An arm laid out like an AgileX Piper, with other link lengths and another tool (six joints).
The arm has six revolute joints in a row. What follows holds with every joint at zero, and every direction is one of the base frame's. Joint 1 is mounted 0.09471 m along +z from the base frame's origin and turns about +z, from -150 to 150 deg. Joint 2 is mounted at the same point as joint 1 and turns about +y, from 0 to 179.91 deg. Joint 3 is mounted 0.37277 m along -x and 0.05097 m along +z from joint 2 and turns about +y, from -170 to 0 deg. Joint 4 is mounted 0.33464 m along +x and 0.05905 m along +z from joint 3 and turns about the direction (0.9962, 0, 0.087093), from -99.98 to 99.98 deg. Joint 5 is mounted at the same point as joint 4 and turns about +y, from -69.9 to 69.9 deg. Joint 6 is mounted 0.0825 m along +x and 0.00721 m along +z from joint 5 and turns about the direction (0.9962, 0, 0.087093), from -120 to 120 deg. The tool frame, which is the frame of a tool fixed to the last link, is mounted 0.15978 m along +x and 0.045 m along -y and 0.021 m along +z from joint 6; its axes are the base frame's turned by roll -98.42, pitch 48.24 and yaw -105.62 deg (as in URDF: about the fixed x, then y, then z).
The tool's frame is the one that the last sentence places.
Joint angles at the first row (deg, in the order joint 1, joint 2, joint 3, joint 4, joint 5, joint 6):
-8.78 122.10 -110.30 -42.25 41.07 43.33
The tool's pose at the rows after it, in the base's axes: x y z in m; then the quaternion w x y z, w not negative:
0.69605, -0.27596, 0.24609, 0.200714, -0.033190, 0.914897, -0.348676
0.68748, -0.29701, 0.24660, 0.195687, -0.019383, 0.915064, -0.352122
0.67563, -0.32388, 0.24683, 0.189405, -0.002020, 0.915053, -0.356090
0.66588, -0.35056, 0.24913, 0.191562, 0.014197, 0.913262, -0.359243
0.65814, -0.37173, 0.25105, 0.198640, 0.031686, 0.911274, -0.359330
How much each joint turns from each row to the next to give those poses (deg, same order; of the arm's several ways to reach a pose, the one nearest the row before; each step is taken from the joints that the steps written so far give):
-1.40 0.00 0.00 0.00 0.00 -0.01
-1.74 0.00 -0.05 -0.05 0.00 0.00
-2.27 0.00 0.00 0.00 -0.12 -0.05
-2.38 0.00 -0.06 0.07 -1.11 0.06
-1.95 0.00 0.00 0.00 -1.33 0.86

